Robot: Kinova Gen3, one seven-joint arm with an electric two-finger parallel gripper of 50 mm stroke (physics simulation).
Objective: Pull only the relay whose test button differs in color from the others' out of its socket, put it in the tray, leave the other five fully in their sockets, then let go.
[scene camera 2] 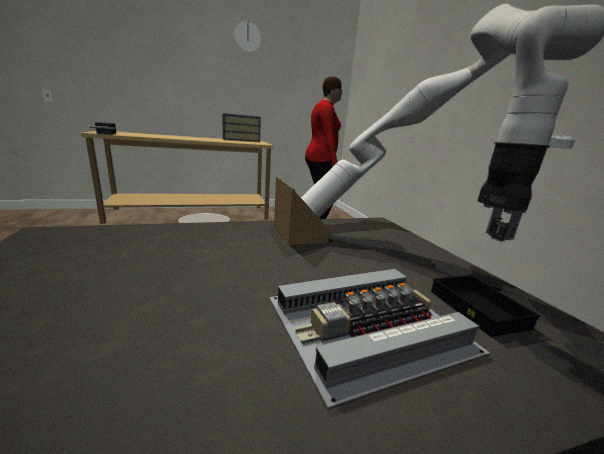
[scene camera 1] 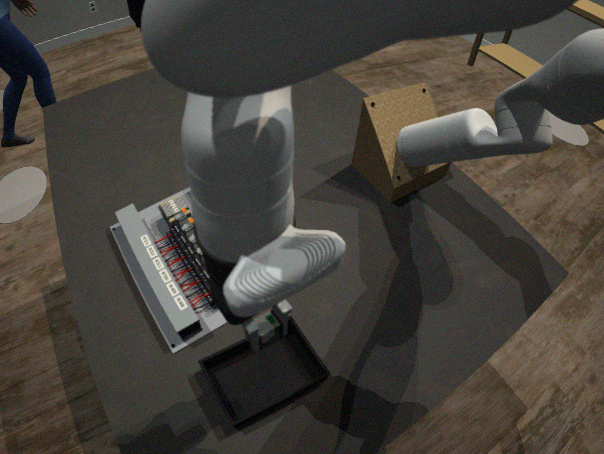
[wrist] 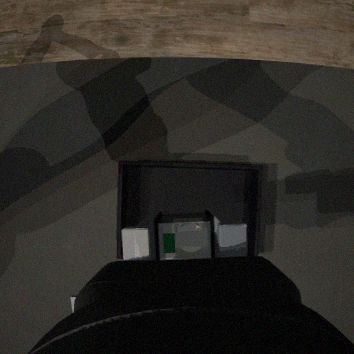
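Pixels of known places: gripper, fingertip midpoint: [scene camera 2: 499,236] [scene camera 1: 266,336] [wrist: 183,227]; arm's base, link origin: [scene camera 2: 308,209] [scene camera 1: 412,146].
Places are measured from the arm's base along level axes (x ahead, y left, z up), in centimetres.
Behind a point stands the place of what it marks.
Note:
My gripper [scene camera 1: 270,335] @[z 7.7, x 45.4, y 30.0 cm] [scene camera 2: 502,233] @[z 7.7, x 45.4, y 30.0 cm] [wrist: 183,227] @[z 7.7, x 45.4, y 30.0 cm] is shut on a clear-cased relay [scene camera 1: 265,330] @[z 11.2, x 45.6, y 30.7 cm] [scene camera 2: 499,228] @[z 9.6, x 45.9, y 28.9 cm] [wrist: 192,240] @[z 11.1, x 45.8, y 30.0 cm]. The relay's green test button shows in scene camera 1 [scene camera 1: 271,318] @[z 11.3, x 44.5, y 29.7 cm] and in the wrist view [wrist: 169,243] @[z 11.3, x 44.7, y 29.7 cm]. The gripper points down and holds the relay high above the black tray [scene camera 1: 260,385] @[z -8.9, x 47.3, y 30.9 cm] [scene camera 2: 452,302] @[z -8.1, x 45.1, y 23.8 cm] [wrist: 185,192] @[z -8.9, x 45.5, y 31.5 cm]. In the wrist view the relay overlaps the tray's near part. Several relays with orange buttons [scene camera 2: 379,298] @[z -3.0, x 50.1, y 3.4 cm] stand in the socket row on the panel. In scene camera 1 the arm hides part of that row.
The panel's base plate [scene camera 1: 212,318] @[z -8.9, x 50.5, y 17.2 cm] [scene camera 2: 400,374] @[z -8.9, x 61.6, y 2.5 cm] lies beside the tray and carries two grey wire ducts [scene camera 2: 395,344] @[z -4.9, x 59.7, y 1.9 cm], terminal blocks [scene camera 2: 331,320] @[z -4.8, x 53.4, y -6.6 cm] and red and black wires. A wooden wedge [scene camera 1: 397,112] @[z 5.7, x 1.9, y -5.5 cm] [scene camera 2: 284,212] @[z -0.3, x 3.7, y -8.8 cm] supports the arm's base.

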